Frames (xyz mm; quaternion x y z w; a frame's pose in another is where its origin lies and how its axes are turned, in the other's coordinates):
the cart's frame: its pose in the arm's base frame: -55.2 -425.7 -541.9 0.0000 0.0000 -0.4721 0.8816
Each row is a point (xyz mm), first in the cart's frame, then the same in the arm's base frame.
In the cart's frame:
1: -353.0 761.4 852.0
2: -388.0 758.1 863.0
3: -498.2 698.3 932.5
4: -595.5 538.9 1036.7
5: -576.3 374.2 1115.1
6: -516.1 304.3 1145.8
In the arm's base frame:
1: 382.9 290.1 310.1
2: 360.7 317.4 321.1
3: 249.9 376.0 390.6
4: 63.3 368.7 494.8
5: -63.2 261.4 573.2
6: -88.0 172.5 603.9

